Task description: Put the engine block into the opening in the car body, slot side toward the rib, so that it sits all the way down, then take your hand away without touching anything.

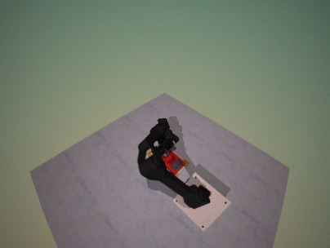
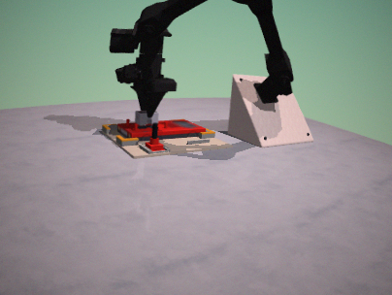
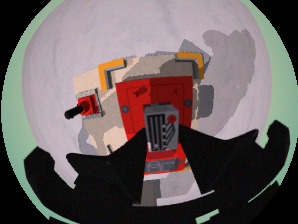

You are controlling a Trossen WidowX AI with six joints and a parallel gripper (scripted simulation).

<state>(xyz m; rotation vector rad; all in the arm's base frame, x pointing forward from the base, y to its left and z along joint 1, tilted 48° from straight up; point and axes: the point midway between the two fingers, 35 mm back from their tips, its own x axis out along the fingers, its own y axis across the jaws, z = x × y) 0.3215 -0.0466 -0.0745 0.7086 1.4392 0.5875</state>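
The tan base plate is 2 cm behind my gripper tip, 2 cm to the left of it and 4 cm below it. Round my gripper tip: black upright peg 4 cm ahead, 12 cm to the left, 2 cm below; grey engine block 1 cm below.
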